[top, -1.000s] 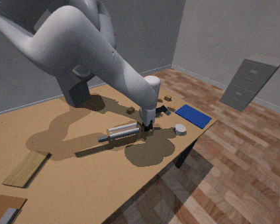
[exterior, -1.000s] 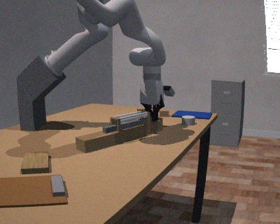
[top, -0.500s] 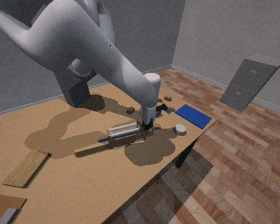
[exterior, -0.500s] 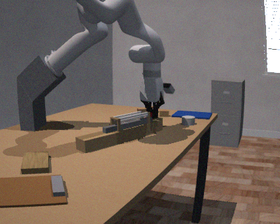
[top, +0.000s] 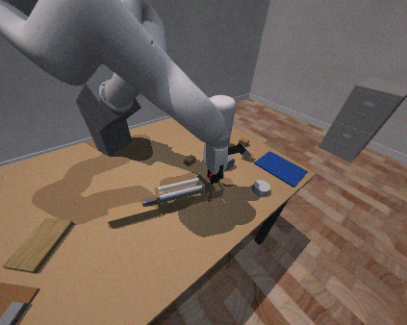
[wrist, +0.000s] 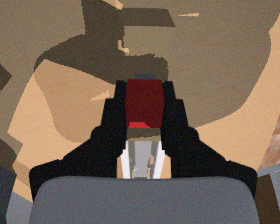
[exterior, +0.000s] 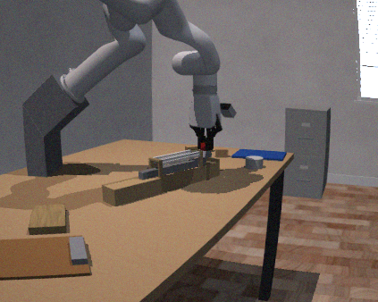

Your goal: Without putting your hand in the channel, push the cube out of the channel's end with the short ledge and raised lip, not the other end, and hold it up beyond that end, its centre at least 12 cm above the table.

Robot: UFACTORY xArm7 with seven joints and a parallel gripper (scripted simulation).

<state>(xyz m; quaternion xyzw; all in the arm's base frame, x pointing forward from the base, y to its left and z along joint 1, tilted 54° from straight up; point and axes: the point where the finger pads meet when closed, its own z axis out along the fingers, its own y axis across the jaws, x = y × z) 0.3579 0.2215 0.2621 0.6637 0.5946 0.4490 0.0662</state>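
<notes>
Now: hand 130 mm to the left of the long wooden base, 50 mm above it and 20 mm short of it. From my hand the other things lie so: red cube 10 mm below; grey block 150 mm behind, 120 mm to the left, 80 mm below; grey bar 200 mm to the right, 50 mm below, 30 mm ahead.
</notes>
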